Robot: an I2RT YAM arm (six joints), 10 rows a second.
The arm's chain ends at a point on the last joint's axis. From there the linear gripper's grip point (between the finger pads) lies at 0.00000 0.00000 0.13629 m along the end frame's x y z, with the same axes.
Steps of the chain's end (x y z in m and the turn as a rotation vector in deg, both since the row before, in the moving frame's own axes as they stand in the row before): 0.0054 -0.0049 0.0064 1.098 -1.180 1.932; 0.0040 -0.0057 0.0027 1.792 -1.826 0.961; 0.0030 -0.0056 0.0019 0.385 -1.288 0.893; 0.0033 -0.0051 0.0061 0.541 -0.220 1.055; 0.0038 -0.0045 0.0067 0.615 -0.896 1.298; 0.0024 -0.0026 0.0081 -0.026 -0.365 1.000; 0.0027 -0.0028 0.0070 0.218 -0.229 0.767; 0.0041 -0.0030 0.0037 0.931 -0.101 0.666; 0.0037 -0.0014 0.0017 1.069 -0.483 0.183; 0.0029 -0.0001 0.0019 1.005 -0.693 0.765; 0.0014 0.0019 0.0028 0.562 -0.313 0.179
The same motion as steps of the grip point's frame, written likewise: 0.0026 -0.0076 0.0063 1.098 -1.180 1.932; -0.0003 -0.0100 0.0026 1.792 -1.826 0.961; -0.0001 -0.0065 0.0019 0.385 -1.288 0.893; 0.0028 -0.0064 0.0061 0.541 -0.220 1.055; 0.0017 -0.0060 0.0067 0.615 -0.896 1.298; 0.0015 -0.0025 0.0081 -0.026 -0.365 1.000; 0.0022 -0.0033 0.0070 0.218 -0.229 0.767; 0.0039 -0.0052 0.0037 0.931 -0.101 0.666; 0.0026 -0.0039 0.0017 1.069 -0.483 0.183; 0.0013 -0.0025 0.0019 1.005 -0.693 0.765; 0.0007 0.0006 0.0028 0.562 -0.313 0.179
